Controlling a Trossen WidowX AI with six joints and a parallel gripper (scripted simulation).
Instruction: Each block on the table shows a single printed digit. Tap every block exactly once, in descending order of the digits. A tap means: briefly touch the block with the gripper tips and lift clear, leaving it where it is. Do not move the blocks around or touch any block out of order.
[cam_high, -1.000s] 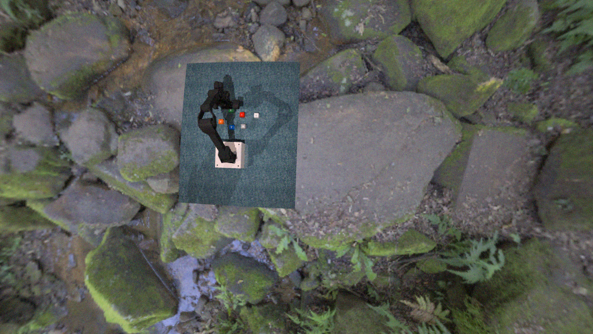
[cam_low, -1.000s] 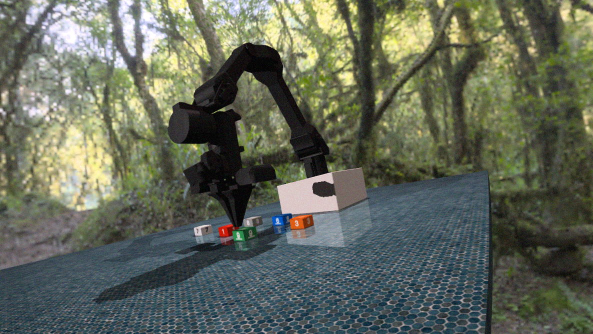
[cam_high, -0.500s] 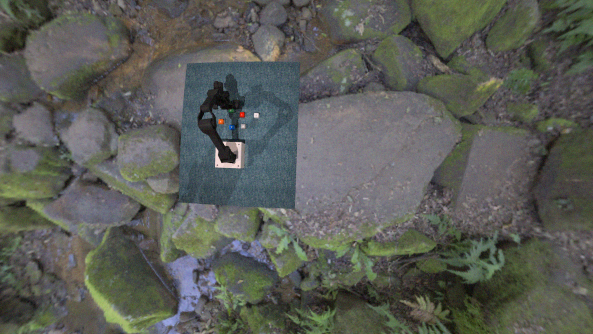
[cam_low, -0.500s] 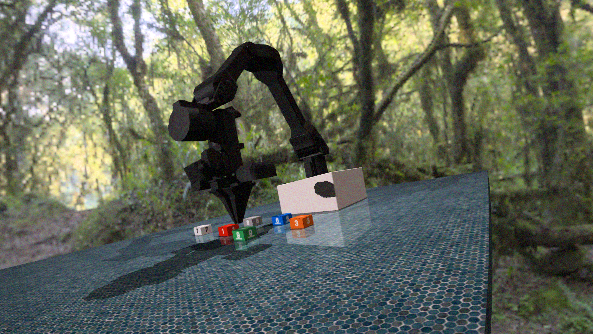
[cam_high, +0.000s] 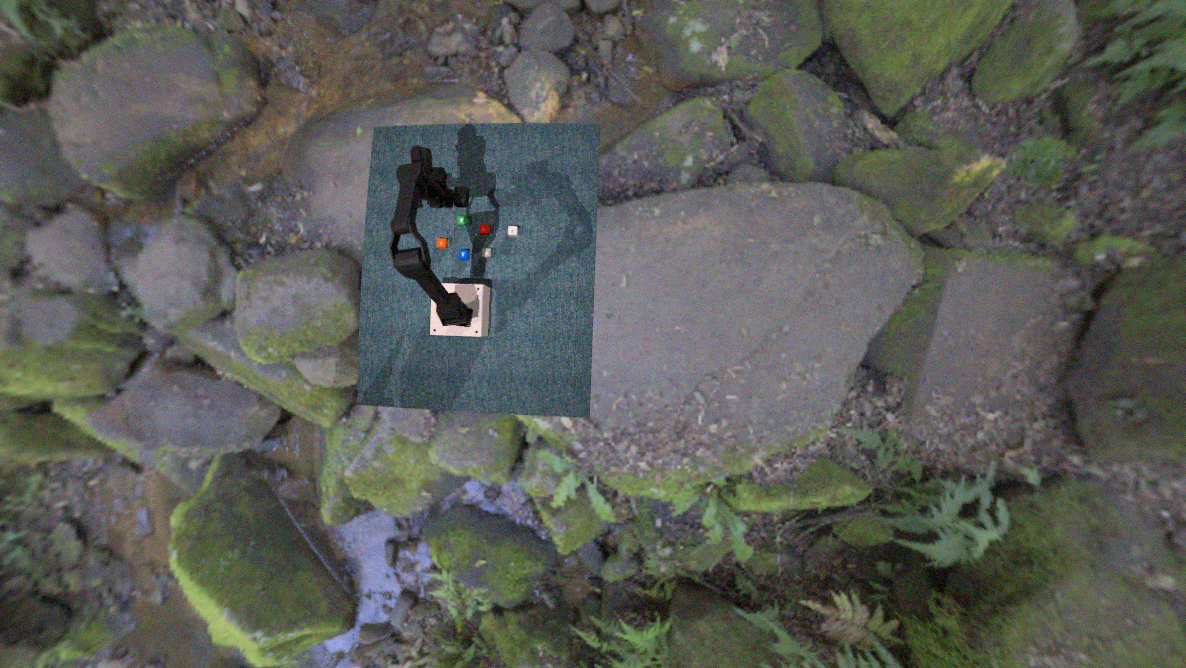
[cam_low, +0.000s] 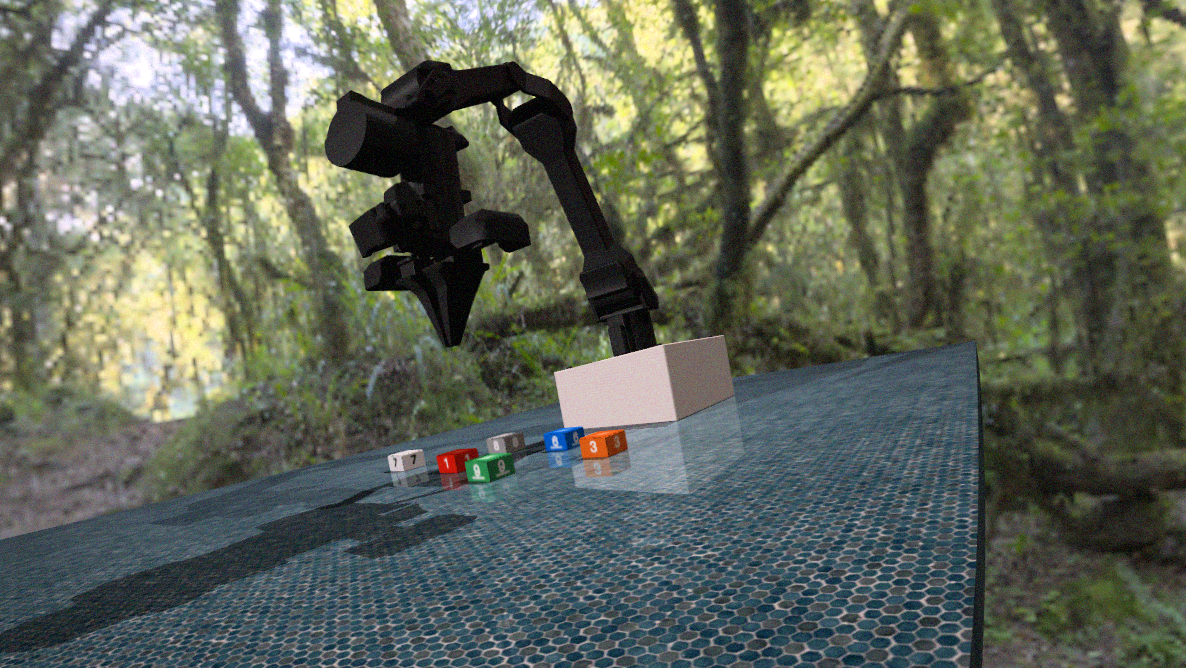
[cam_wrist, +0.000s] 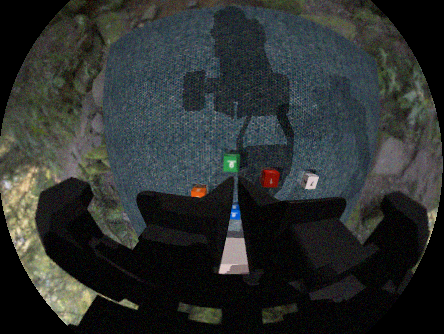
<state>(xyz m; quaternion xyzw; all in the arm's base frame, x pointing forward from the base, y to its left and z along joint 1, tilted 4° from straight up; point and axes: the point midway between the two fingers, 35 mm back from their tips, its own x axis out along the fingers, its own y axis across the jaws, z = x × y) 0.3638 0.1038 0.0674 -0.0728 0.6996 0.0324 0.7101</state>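
Now: the grey block 120 mm to the right of my gripper tip, 120 mm below it and 120 mm behind it. The rest, counted from my gripper tip: red block 120 mm below, 90 mm to the right, 40 mm behind; then orange block 120 mm below, 110 mm behind, 60 mm to the left; then green block 120 mm below, 20 mm behind.
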